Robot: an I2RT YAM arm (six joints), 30 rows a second.
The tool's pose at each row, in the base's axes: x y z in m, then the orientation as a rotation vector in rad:
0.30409 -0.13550 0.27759 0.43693 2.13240 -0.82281
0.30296 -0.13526 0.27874 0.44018 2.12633 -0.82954
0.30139 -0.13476 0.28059 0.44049 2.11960 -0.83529
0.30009 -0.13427 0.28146 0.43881 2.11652 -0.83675
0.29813 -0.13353 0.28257 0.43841 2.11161 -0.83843
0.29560 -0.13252 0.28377 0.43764 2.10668 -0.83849
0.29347 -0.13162 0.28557 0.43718 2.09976 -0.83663
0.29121 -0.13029 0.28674 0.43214 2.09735 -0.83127
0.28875 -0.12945 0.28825 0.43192 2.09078 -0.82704
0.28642 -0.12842 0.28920 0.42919 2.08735 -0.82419
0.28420 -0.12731 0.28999 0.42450 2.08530 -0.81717
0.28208 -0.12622 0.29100 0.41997 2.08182 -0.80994
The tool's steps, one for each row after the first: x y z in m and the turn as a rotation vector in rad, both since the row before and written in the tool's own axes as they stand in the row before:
-0.00018 -0.00091 -0.00134 0.00671 -0.00359 0.00150
-0.00045 -0.00127 -0.00208 0.00513 -0.00535 0.00031
0.00014 -0.00073 -0.00146 0.00090 -0.00324 -0.00051
0.00036 -0.00102 -0.00211 0.00176 -0.00436 0.00085
0.00064 -0.00118 -0.00266 0.00049 -0.00466 0.00129
-0.00010 -0.00129 -0.00263 -0.00047 -0.00647 0.00299
0.00047 -0.00079 -0.00272 -0.00520 -0.00451 -0.00001
0.00030 -0.00138 -0.00265 -0.00211 -0.00628 0.00398
0.00065 -0.00094 -0.00247 -0.00248 -0.00432 0.00073
0.00070 -0.00075 -0.00239 -0.00633 -0.00417 0.00077
0.00046 -0.00078 -0.00243 -0.00622 -0.00539 0.00146

